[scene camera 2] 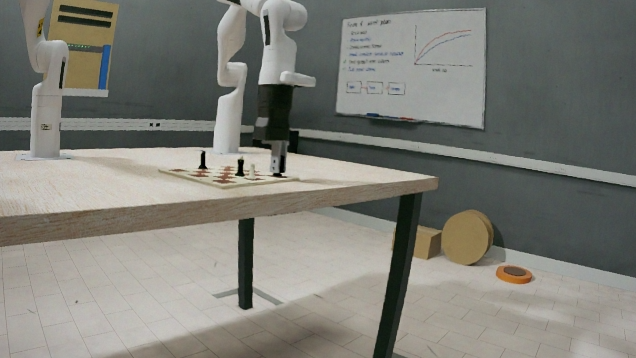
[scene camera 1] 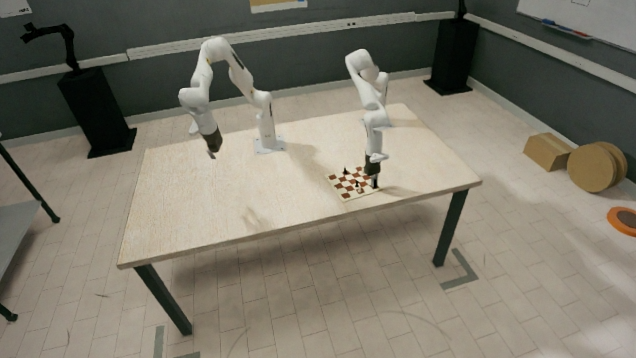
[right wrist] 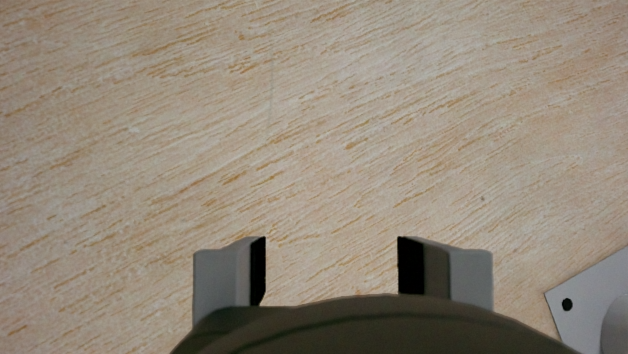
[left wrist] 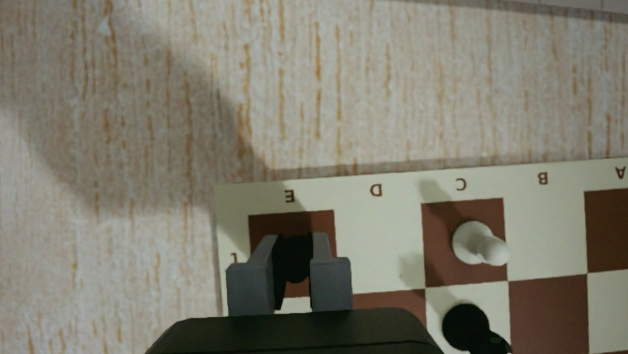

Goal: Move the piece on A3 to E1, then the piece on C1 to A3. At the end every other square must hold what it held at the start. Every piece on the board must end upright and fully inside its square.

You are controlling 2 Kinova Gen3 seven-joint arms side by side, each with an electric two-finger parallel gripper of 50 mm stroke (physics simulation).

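Seen in the pictures: left gripper, fingertip midpoint: (scene camera 2: 277,172) (scene camera 1: 373,185) (left wrist: 296,259); right gripper, fingertip midpoint: (scene camera 1: 215,153) (right wrist: 331,265); left arm's base, origin of the base link: (scene camera 2: 226,152); right arm's base, origin of the base link: (scene camera 2: 45,156) (scene camera 1: 269,144).
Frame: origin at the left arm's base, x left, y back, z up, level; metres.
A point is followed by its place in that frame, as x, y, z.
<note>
My left gripper (scene camera 1: 375,181) {-0.266, -0.554, 0.014} (scene camera 2: 278,169) {-0.266, -0.554, 0.014} (left wrist: 296,259) {-0.266, -0.554, 0.014} is shut on a black piece (left wrist: 296,260) {-0.267, -0.558, 0.038} (scene camera 2: 278,174) {-0.270, -0.561, 0.011}, upright and low over E1, within that brown square as seen from the left wrist; whether its base touches the board is unclear. A white piece (left wrist: 470,242) {-0.339, -0.564, 0.017} (scene camera 2: 252,172) {-0.345, -0.567, 0.019} stands on C1 of the chessboard (left wrist: 330,192) {-0.280, -0.582, 0.006} (scene camera 2: 225,186) {-0.438, -0.606, 0.004}. A black piece (left wrist: 465,326) {-0.339, -0.528, 0.018} (scene camera 2: 240,167) {-0.346, -0.529, 0.024} (scene camera 1: 357,184) {-0.343, -0.530, 0.021} stands on C2. Square A3 does not show in the left wrist view. My right gripper (right wrist: 331,265) {-0.961, -0.337, 0.230} (scene camera 1: 212,155) {-0.961, -0.337, 0.230} is open and empty, away from the board.
Another black piece (scene camera 2: 202,160) {-0.366, -0.412, 0.025} (scene camera 1: 345,171) {-0.362, -0.415, 0.020} stands farther back on the board. The board lies near the front edge of the wooden table (scene camera 1: 225,200) {-0.973, -0.404, 0.000} (scene camera 2: 125,182) {-0.588, -0.489, 0.000}. The right arm's base plate (right wrist: 580,295) {-0.757, -0.038, 0.001} (scene camera 1: 270,146) {-0.685, -0.042, 0.013} is on the table.
</note>
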